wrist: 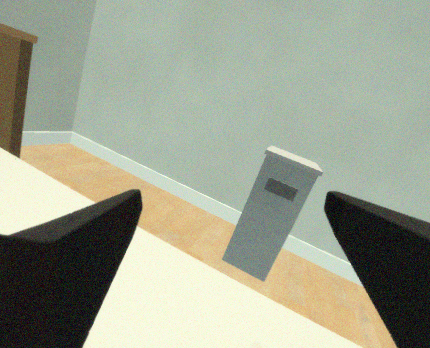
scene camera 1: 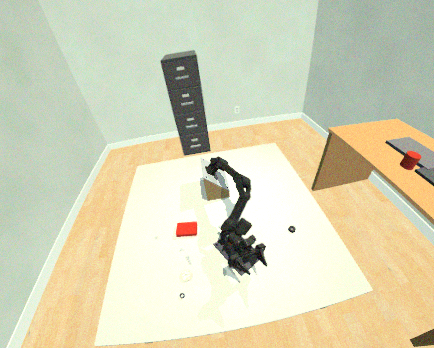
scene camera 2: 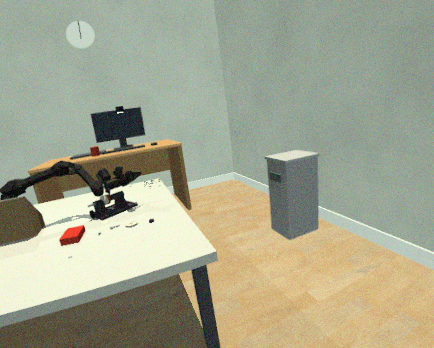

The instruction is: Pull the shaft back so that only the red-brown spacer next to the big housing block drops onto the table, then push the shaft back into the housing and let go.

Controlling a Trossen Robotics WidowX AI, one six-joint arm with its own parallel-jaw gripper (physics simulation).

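Places are measured from the arm's base along level axes (x ahead, y left, z up), in centimetres.
Pixels of known places: gripper, fingertip midpoint: (wrist: 233,199) (scene camera 1: 258,270) (scene camera 2: 139,174); arm's base at its link origin: (scene camera 1: 209,171) (scene camera 2: 7,206).
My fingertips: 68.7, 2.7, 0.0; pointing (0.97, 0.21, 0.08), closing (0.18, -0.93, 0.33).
Note:
Ahead of a thing's pixels: the offset from my fingertips to its top centre, as dx, dy, dz. Level surfaces: height alone.
The dark shaft fixture with the housing block (scene camera 2: 118,202) stands on the white table {dz -17.1} (scene camera 1: 160,200) (scene camera 2: 150,255). In scene camera 1 the arm covers most of it, and an edge of its base shows at the left of the gripper. A pale round part {-23.1, -4.7, -6.4} (scene camera 2: 105,199) sits at the fixture's left end in scene camera 2. The red-brown spacer and the shaft cannot be clearly made out. My gripper (scene camera 1: 257,269) (wrist: 233,199) is open and empty. It is above the fixture and points sideways, not down; the fixture does not show between the fingers in the wrist view.
A red block {-40.7, -26.5, -14.1} (scene camera 1: 187,229) (scene camera 2: 72,235) lies left of the fixture. A pale disc {-14.2, -31.9, -16.1} (scene camera 1: 185,276) (scene camera 2: 131,224), a small dark ring {-5.1, -35.6, -16.1} (scene camera 1: 182,295) and a black ring {-19.3, +31.2, -15.6} (scene camera 1: 292,229) lie on the table. A brown wedge-shaped block (scene camera 1: 216,190) (scene camera 2: 19,220) stands by the arm's base.

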